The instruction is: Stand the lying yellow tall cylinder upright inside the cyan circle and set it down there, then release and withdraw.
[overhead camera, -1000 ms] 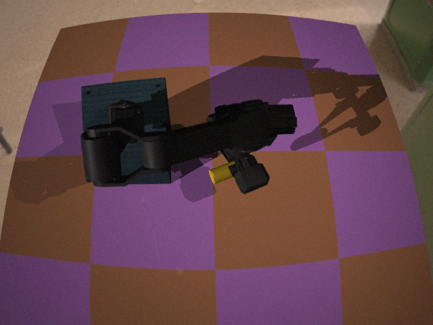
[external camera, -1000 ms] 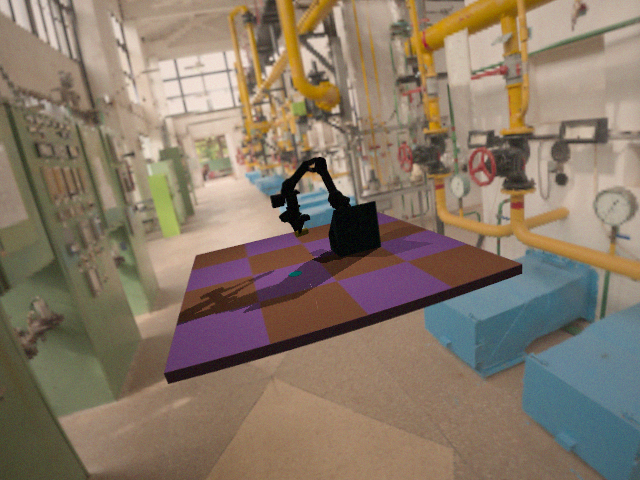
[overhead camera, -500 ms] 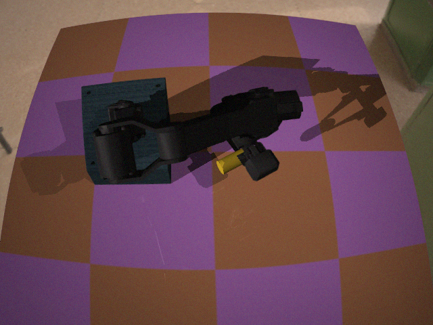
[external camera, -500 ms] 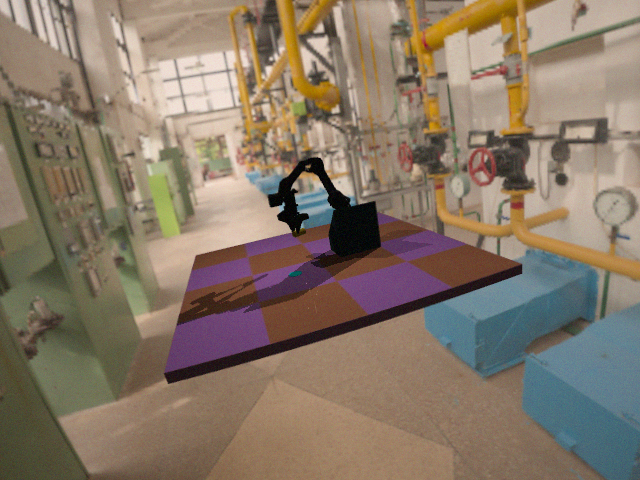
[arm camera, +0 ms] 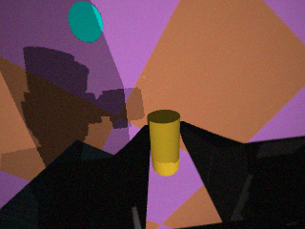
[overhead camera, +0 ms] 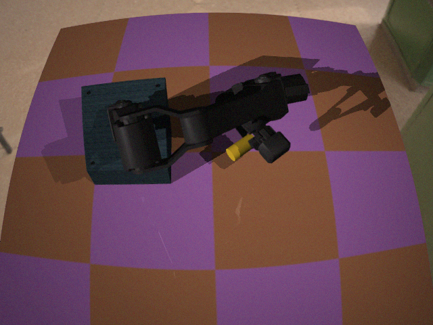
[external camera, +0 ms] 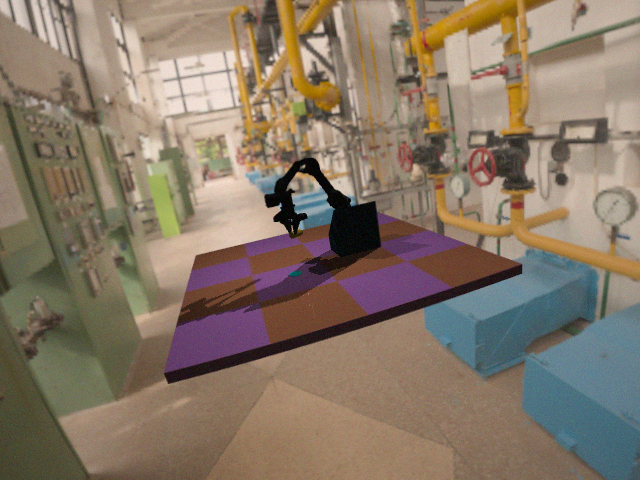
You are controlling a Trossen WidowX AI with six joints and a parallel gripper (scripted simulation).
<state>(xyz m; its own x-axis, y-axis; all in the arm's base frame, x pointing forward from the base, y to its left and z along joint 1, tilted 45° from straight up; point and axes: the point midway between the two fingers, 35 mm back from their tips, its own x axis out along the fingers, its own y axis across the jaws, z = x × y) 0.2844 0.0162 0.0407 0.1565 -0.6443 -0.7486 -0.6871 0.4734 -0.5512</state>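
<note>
The cyan circle is 30 mm ahead of my gripper tip, 190 mm to the left of it and 140 mm below it. Round my gripper tip: yellow tall cylinder 20 mm behind, 10 mm to the right.
</note>
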